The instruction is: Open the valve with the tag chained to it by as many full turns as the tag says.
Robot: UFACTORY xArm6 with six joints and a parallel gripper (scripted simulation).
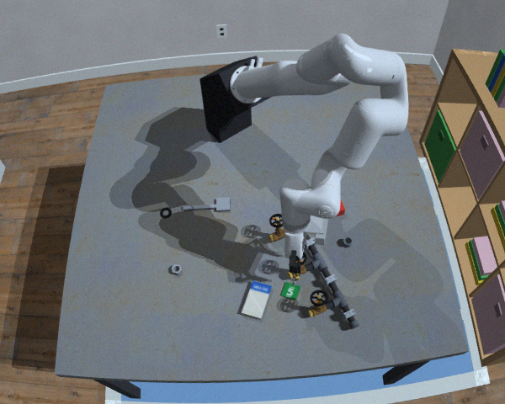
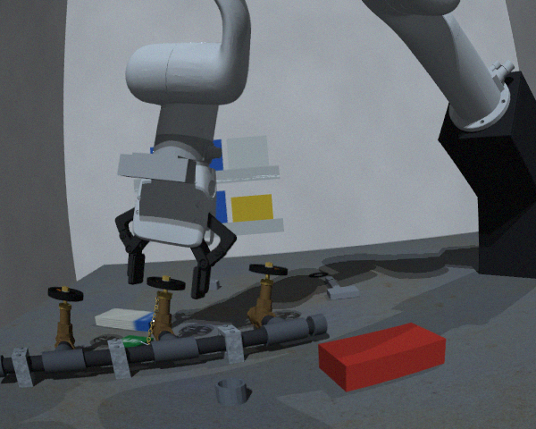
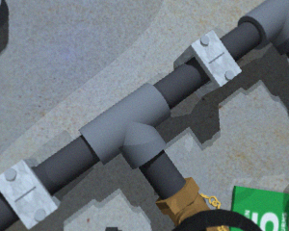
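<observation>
The green tag is 9 cm below my hand and 6 cm ahead of it. Also, from my hand: notepad 13 cm ahead, 9 cm to the right, 8 cm below; then grey flat tool 32 cm to the right, 16 cm behind, 8 cm below; then red block 27 cm behind, 7 cm below, 5 cm to the left.
</observation>
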